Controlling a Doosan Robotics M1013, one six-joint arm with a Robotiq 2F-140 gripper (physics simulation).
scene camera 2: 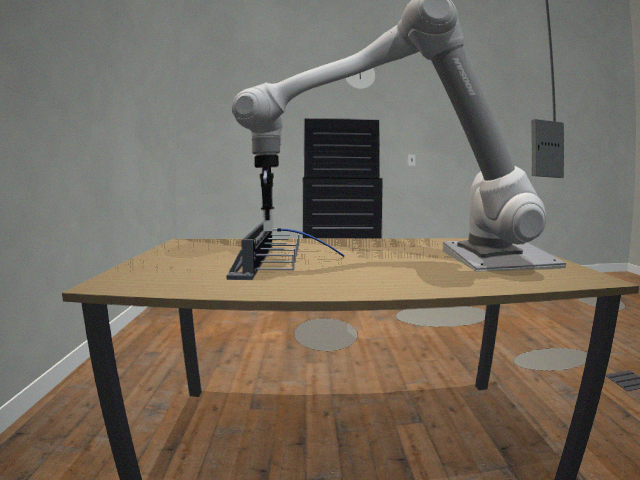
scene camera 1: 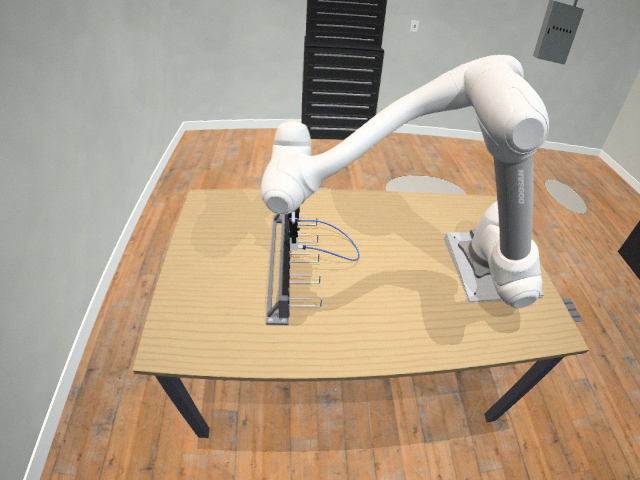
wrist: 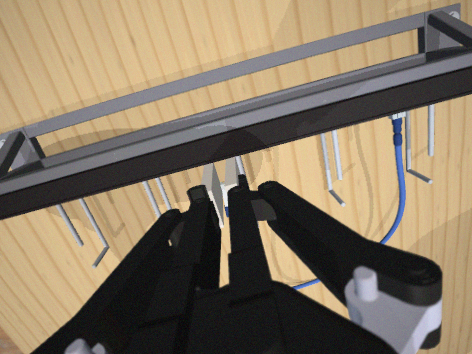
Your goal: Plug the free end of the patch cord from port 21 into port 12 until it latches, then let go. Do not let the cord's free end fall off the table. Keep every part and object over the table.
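Places are measured from the arm's base along level axes (x ahead, y left, z up), in millimetres.
Pixels of known places: gripper, fingertip midpoint: (scene camera 2: 268, 230) (scene camera 1: 294, 247) (wrist: 224, 173); arm's base at its link origin: (scene camera 2: 489, 249) (scene camera 1: 484, 257).
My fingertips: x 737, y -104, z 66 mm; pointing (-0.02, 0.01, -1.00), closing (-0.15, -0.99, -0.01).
Note:
For each thing: its top centre in the pictures, then the offset to it from my fingertips. "spot": a spot on its surface instead. Level surfaces: height alone.
- patch panel at its top centre: (wrist: 240, 173) (scene camera 2: 269, 228) (scene camera 1: 294, 243) dx -4, dy -14, dz +5 mm
- cord's fixed plug at a spot on its surface: (wrist: 397, 125) spot: dx -30, dy -158, dz -14 mm
- free-end plug at its top centre: (wrist: 230, 202) dx -23, dy +5, dz +11 mm
- wooden table at its surface level: dz -96 mm
The patch panel (scene camera 1: 284, 268) (scene camera 2: 248, 254) (wrist: 310, 125) stands upright on the table. The blue patch cord (scene camera 1: 357, 253) (scene camera 2: 321, 242) (wrist: 401, 192) arcs out in front of it. The cord's fixed plug (wrist: 397, 125) sits in the panel at the right in the wrist view. My gripper (scene camera 1: 294, 244) (scene camera 2: 267, 225) (wrist: 224, 173) points down close against the panel's front, shut on the free-end plug (wrist: 224, 192). Its blue boot (scene camera 1: 303, 247) (scene camera 2: 279, 229) points away from the panel. The fingertips and the panel's top hide the plug's nose and the ports; the seating depth and port numbers cannot be read.
Thin metal cable guides (scene camera 1: 312, 279) (scene camera 2: 281, 268) (wrist: 326, 160) stick out from the panel's front on both sides of the gripper. The panel stands on the wooden table (scene camera 1: 387, 335) (scene camera 2: 361, 289). The arm's base plate (scene camera 1: 465, 273) (scene camera 2: 516, 260) is at the table's right.

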